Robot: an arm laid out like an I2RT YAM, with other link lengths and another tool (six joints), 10 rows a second.
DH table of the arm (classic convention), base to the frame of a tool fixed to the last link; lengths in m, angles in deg. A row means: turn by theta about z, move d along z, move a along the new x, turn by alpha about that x. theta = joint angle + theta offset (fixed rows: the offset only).
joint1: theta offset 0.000  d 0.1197  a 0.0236  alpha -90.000
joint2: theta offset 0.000  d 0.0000  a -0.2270  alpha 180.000
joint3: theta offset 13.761  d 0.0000  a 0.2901  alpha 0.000
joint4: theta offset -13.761  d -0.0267  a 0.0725  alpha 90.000
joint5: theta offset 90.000  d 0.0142  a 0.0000  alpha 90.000
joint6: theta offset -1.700  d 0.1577  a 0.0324  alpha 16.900
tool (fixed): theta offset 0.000  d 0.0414  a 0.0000  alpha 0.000
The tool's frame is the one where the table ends.
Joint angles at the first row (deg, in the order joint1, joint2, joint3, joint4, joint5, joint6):
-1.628, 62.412, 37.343, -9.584, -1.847, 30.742
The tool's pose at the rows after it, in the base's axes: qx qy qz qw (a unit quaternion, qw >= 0); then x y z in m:
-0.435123 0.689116 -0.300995 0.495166 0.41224 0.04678 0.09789
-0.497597 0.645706 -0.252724 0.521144 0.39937 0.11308 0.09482
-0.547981 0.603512 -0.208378 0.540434 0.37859 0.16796 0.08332
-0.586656 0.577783 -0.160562 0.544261 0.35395 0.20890 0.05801
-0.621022 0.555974 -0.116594 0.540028 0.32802 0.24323 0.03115
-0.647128 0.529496 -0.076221 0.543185 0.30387 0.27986 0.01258
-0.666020 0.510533 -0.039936 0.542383 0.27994 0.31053 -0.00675
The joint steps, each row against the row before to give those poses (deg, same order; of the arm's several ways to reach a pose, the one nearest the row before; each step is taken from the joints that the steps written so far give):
7.540, -0.810, -0.132, -0.155, -1.508, -0.809
8.394, 0.002, -0.567, 0.439, -1.989, -1.267
7.234, 0.330, -2.099, 2.318, -1.836, -1.071
5.487, 2.205, -2.514, 3.060, -2.294, 0.022
5.070, 3.651, -1.660, 3.212, -1.858, 0.240
5.441, 4.742, -0.306, 4.545, -1.423, 0.764
4.874, 5.398, 0.174, 4.742, -1.027, 1.420

